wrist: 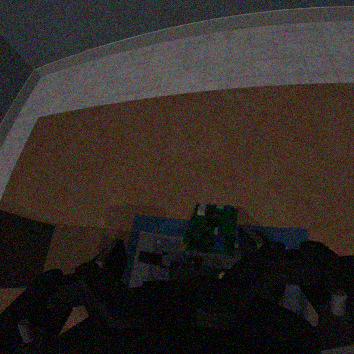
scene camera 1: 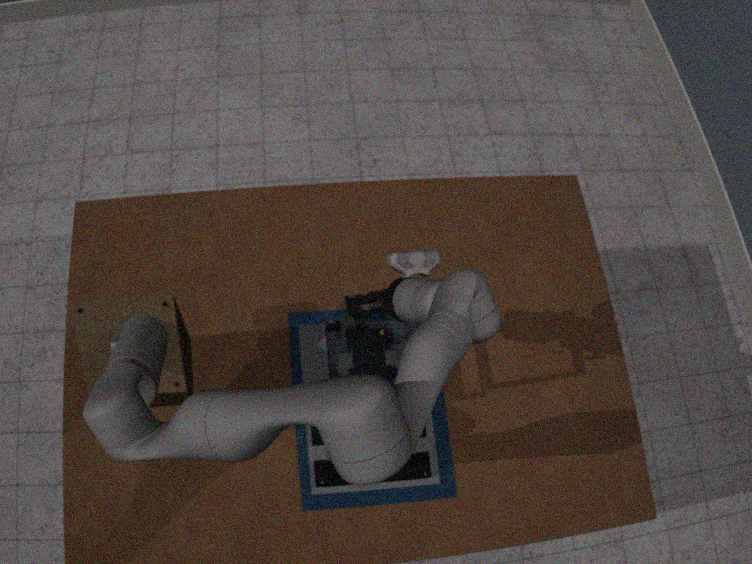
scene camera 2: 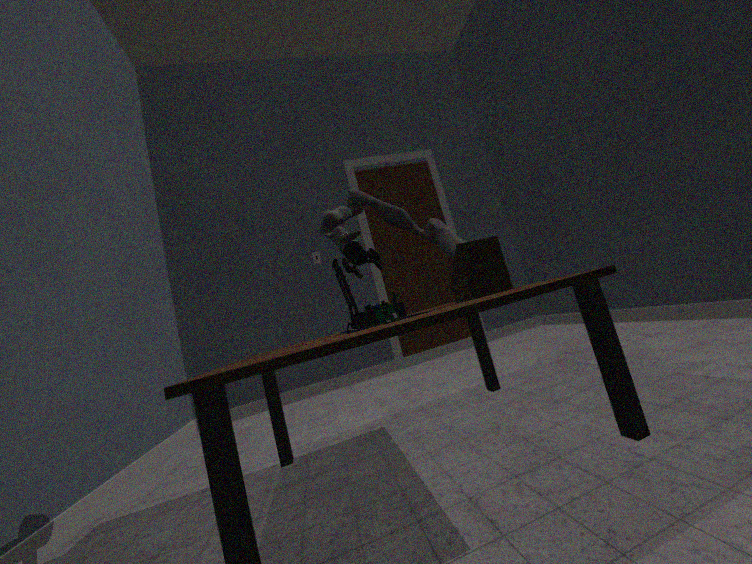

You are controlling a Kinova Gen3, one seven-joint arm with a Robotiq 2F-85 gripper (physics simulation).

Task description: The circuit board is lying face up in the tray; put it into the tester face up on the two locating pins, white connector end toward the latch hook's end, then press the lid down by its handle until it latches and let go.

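Places are measured from the arm's base along level axes (x ahead, y left, z up), in millimetres.
Pixels of known places: gripper, fingertip midpoint: (wrist: 180, 245) (scene camera 1: 375, 296) (scene camera 2: 371, 272); arm's base at its link origin: (scene camera 1: 143, 338) (scene camera 2: 467, 258).
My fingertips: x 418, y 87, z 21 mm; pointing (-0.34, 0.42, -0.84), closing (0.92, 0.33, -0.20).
Note:
Ahead of a thing's pixels: the offset from my fingertips to its top centre. "spot": to the spot under its first point. Level surfaces: height alone.
The green circuit board (wrist: 212, 230) (scene camera 2: 381, 311) lies face up on a grey fixture @[spot: dx -78, dy -6, dz -133 mm] (wrist: 154, 246) (scene camera 1: 309, 347) at the far end of the blue mat @[dz -191 mm] (wrist: 158, 225) (scene camera 1: 374, 497). Small white parts sit at the board's far end. My gripper (wrist: 180, 245) (scene camera 1: 368, 316) (scene camera 2: 355, 259) is open and empty. It hangs above the fixture, with the board just beyond its dark fingers in the wrist view. In scene camera 1 the arm and gripper hide most of the board. A thin dark part @[spot: dx +112, dy -27, dz -30 mm] (scene camera 2: 344, 288) stands upright beside the board; I take it for the open lid.
The brown table @[dz -193 mm] (scene camera 1: 234, 252) (scene camera 2: 486, 299) carries the mat near its middle. A wooden box (scene camera 1: 178, 347) (wrist: 21, 246) stands at the arm's base, left of the mat. A dark recessed section @[spot: dx -81, dy -293, dz -165 mm] (scene camera 1: 326, 472) fills the mat's near end, partly under the arm.

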